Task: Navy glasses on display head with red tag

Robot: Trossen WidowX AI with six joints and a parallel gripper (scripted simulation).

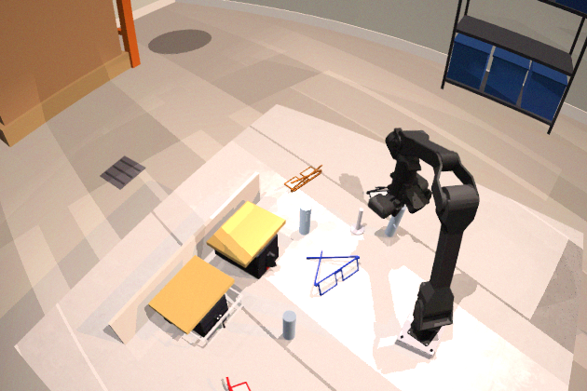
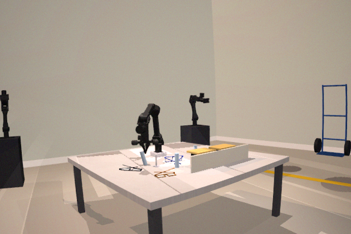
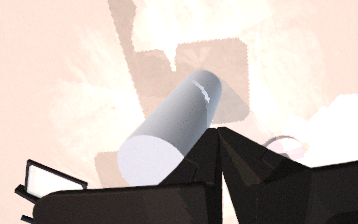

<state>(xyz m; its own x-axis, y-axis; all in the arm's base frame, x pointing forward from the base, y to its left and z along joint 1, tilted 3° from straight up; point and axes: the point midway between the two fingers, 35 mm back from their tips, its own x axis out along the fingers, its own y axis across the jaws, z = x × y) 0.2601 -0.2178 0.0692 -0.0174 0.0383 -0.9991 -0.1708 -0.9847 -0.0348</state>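
My gripper tip is now 80 mm short of the white post, 60 mm above it and 50 mm to the right of it. Round my gripper tip: low board 450 mm to the left, 310 mm ahead, 30 mm below.
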